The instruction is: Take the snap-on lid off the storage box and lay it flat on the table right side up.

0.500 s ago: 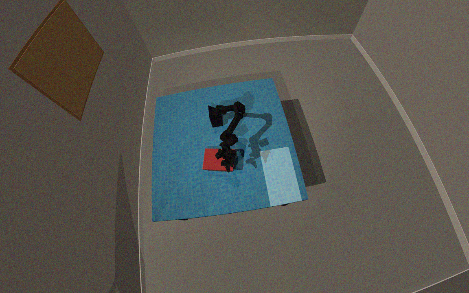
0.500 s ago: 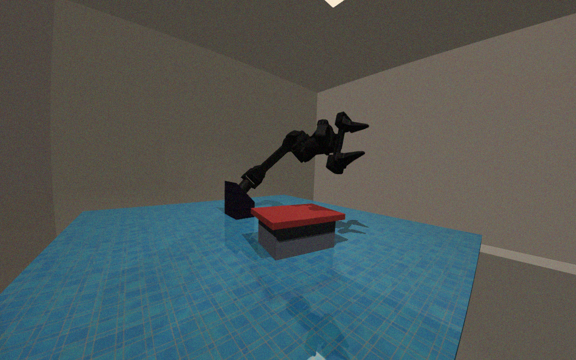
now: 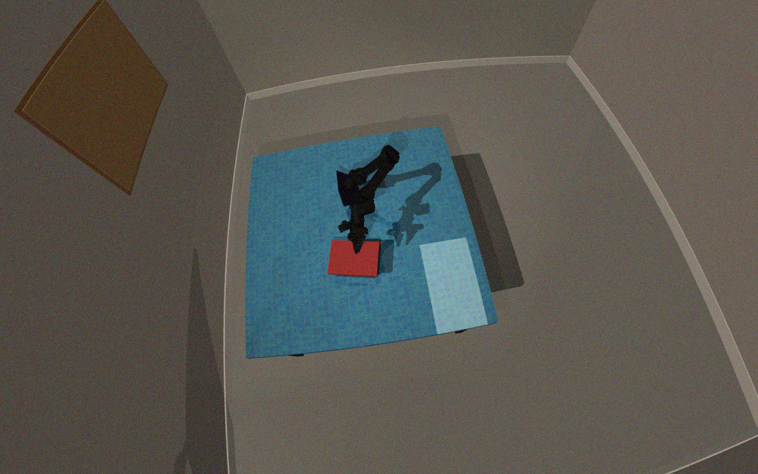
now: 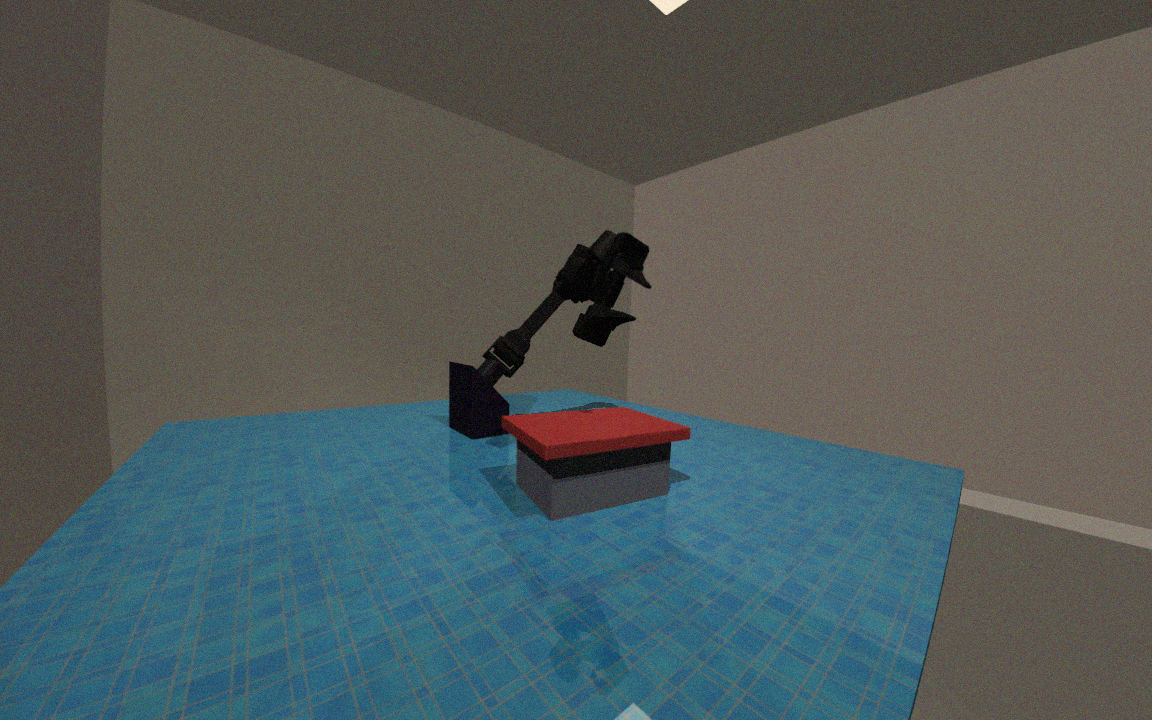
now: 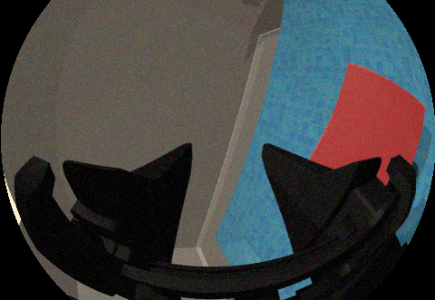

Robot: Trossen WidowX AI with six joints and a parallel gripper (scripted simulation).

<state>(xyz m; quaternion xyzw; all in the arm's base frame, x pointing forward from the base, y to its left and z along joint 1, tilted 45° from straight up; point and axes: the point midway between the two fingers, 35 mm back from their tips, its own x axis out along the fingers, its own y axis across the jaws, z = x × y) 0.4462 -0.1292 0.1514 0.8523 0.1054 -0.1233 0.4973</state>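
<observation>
The red lid is 60 mm behind my gripper tip, 40 mm to the right of it and 190 mm below it. Also, from my gripper tip: storage box: 60 mm behind, 40 mm to the right, 250 mm below.
</observation>
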